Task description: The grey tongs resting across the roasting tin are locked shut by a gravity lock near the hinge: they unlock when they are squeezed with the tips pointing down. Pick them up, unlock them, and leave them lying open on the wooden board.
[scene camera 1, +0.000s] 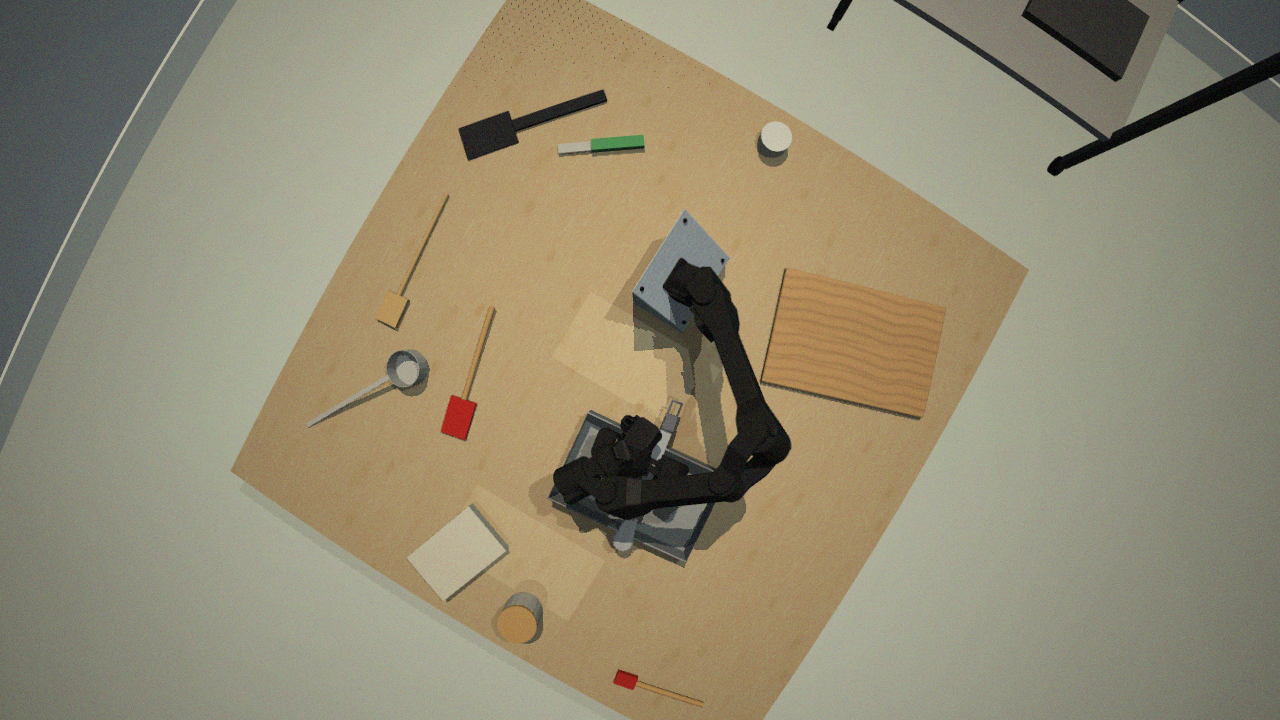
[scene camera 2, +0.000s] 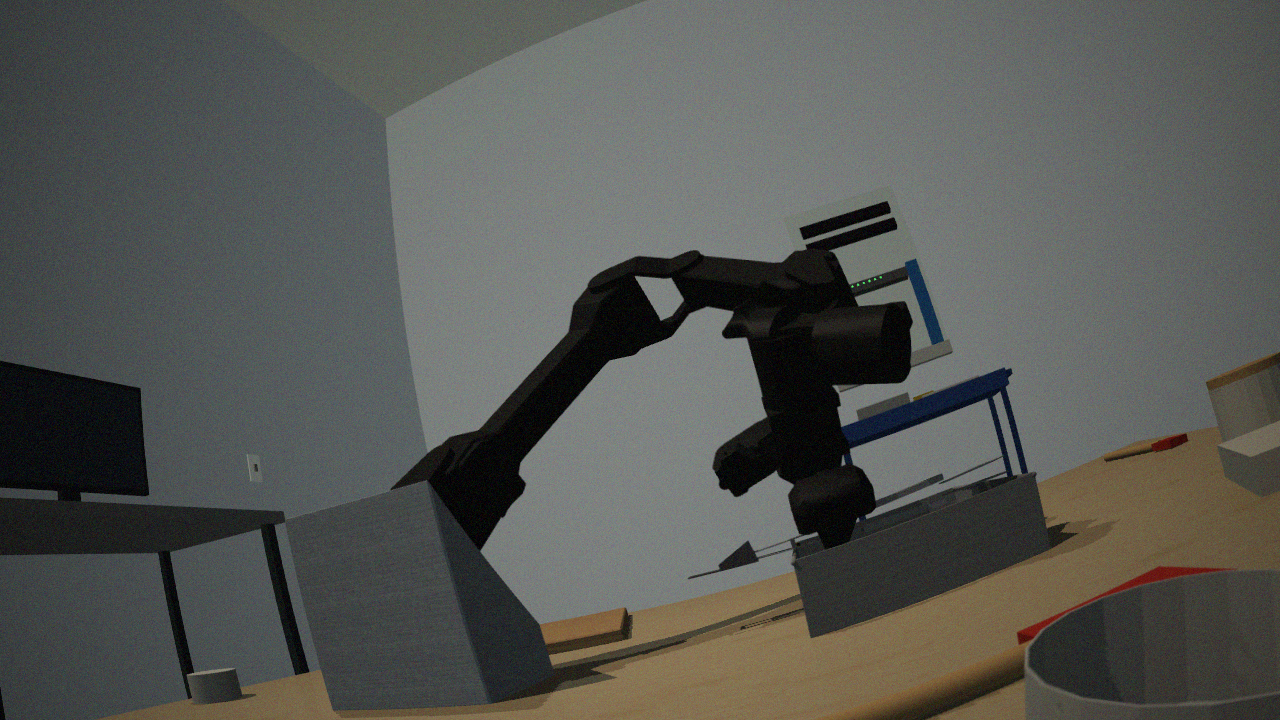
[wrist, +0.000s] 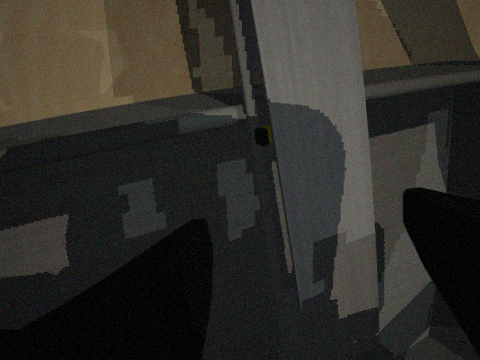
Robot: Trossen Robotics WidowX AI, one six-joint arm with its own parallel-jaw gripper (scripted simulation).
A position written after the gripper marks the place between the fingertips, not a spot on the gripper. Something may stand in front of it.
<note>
In view: the gripper (scene camera 2: 831,546), a white block (scene camera 1: 466,545) and a red spatula (scene camera 1: 459,414).
The gripper is seen too in scene camera 1 (scene camera 1: 656,462) and in the wrist view (wrist: 306,220). The wrist view misses the white block: it is out of frame. The wrist view does not show the red spatula: it is out of frame.
</note>
